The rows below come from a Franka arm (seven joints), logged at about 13 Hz.
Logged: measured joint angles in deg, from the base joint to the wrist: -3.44 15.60 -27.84 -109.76 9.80 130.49 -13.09; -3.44 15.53 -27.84 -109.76 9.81 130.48 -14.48; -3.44 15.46 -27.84 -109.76 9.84 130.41 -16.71; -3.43 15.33 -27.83 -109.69 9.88 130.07 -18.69; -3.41 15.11 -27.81 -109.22 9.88 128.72 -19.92; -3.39 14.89 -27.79 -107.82 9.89 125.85 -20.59; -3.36 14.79 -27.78 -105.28 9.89 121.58 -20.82; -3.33 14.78 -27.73 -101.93 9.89 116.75 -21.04
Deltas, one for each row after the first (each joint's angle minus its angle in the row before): 0.00 -0.07 0.00 0.00 0.01 -0.01 -1.39; 0.00 -0.07 0.00 0.00 0.03 -0.07 -2.23; 0.01 -0.13 0.01 0.07 0.04 -0.34 -1.98; 0.02 -0.22 0.02 0.47 0.00 -1.35 -1.23; 0.02 -0.22 0.02 1.40 0.01 -2.87 -0.67; 0.03 -0.10 0.01 2.54 0.00 -4.27 -0.23; 0.03 -0.01 0.05 3.35 0.00 -4.83 -0.22
